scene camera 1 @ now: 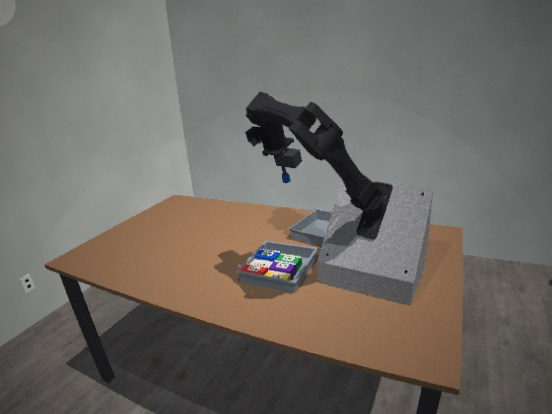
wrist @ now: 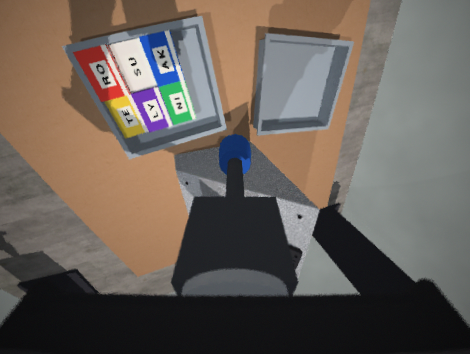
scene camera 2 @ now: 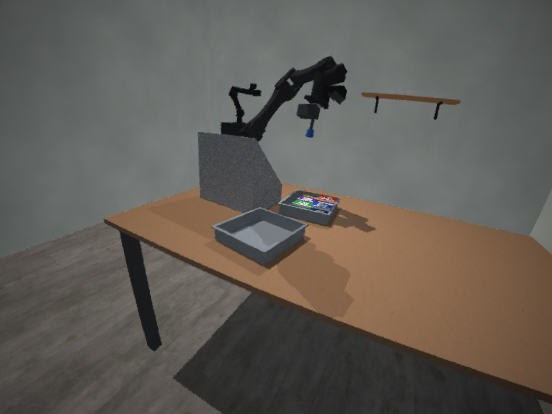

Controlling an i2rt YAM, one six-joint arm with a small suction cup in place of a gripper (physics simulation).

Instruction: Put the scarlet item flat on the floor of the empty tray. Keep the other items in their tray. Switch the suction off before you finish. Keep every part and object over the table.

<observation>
In view: my suction cup point(wrist: 233, 146), a scarlet box point(wrist: 98, 63), a grey tray point(scene camera 2: 260, 234) and a grey tray point(scene camera 1: 308, 254).
</observation>
